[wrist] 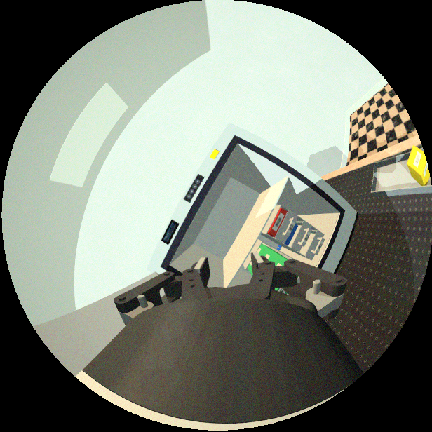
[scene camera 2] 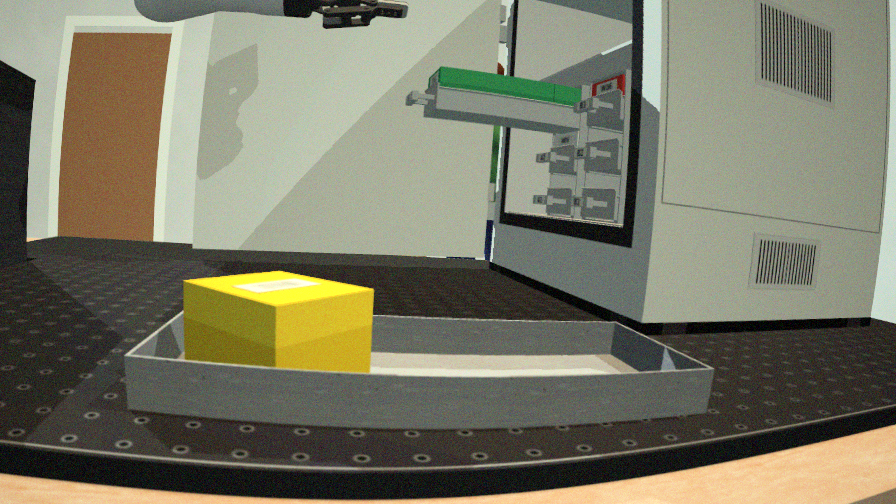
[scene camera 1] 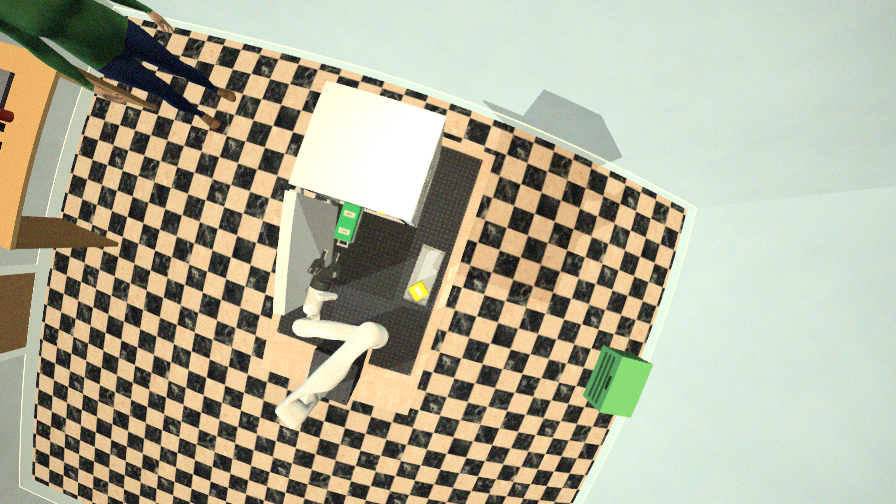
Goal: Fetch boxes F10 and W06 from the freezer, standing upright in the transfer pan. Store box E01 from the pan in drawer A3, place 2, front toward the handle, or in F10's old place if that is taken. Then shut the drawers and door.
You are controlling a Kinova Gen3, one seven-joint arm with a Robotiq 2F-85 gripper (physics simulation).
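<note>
My gripper (scene camera 1: 331, 253) (scene camera 2: 402, 9) (wrist: 229, 263) is partly open and empty, in front of and above the pulled-out upper left drawer (scene camera 2: 501, 114). In it stand green boxes in a row; the one nearest the handle (scene camera 1: 343, 238) (scene camera 2: 476, 80) is F10. In the wrist view the fingers partly hide the green boxes (wrist: 270, 254). Red box W06 (scene camera 2: 607, 85) (wrist: 277, 221) shows at the top of the right column, its drawer shut. Yellow box E01 (scene camera 1: 418, 290) (scene camera 2: 275, 325) (wrist: 419, 165) stands upright, turned askew, at one end of the transfer pan (scene camera 1: 428, 258) (scene camera 2: 438, 401) (wrist: 392, 177).
The freezer (scene camera 1: 375, 144) (scene camera 2: 701, 257) (wrist: 206, 170) stands behind the drawer. Its open door (scene camera 1: 281, 250) (scene camera 2: 344, 188) runs along the gripper's left side. A shelf board (wrist: 250, 227) lies above the drawers. Lower drawers (scene camera 2: 559, 159) are shut. A person (scene camera 1: 68, 31) stands far left.
</note>
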